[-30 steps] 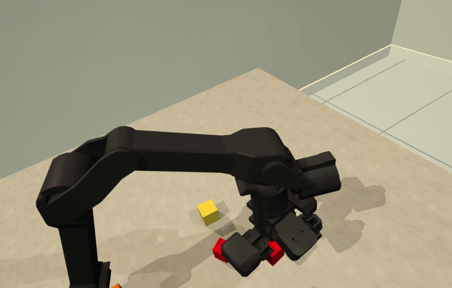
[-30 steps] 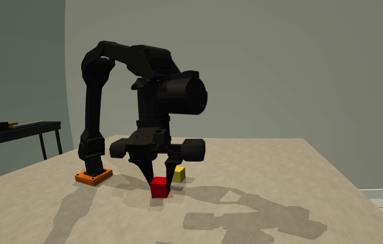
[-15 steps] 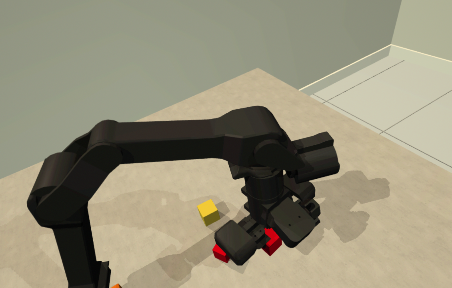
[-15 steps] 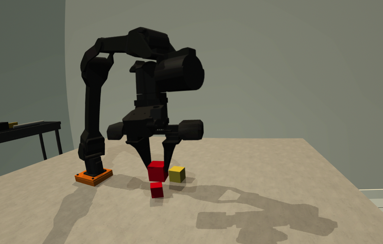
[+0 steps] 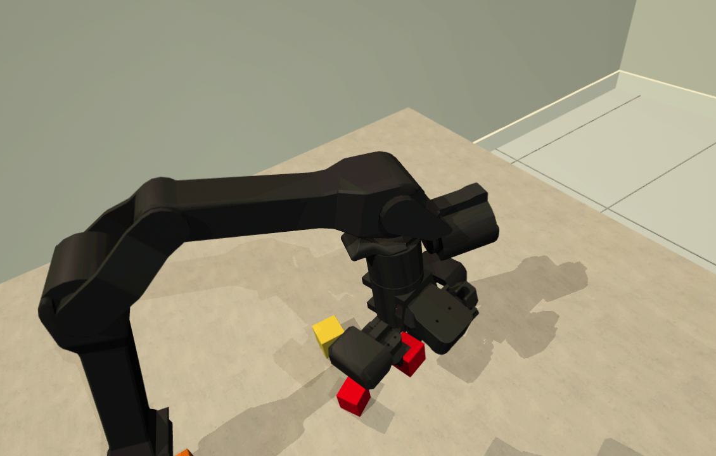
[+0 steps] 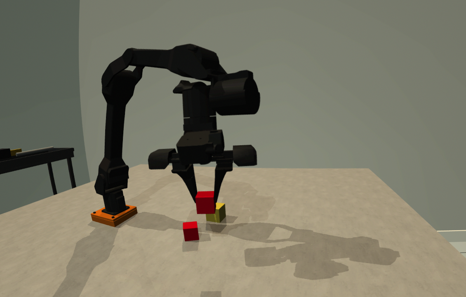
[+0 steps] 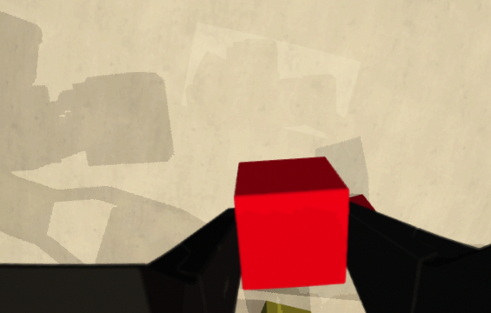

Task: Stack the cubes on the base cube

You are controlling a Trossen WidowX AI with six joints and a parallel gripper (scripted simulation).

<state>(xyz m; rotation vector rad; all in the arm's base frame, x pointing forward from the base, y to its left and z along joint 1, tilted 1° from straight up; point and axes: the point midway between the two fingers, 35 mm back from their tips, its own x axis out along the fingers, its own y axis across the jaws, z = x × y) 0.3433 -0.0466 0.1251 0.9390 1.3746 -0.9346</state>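
Now: the yellow base cube 6 cm behind my gripper tip, 15 cm to the left of it and 10 cm below it.
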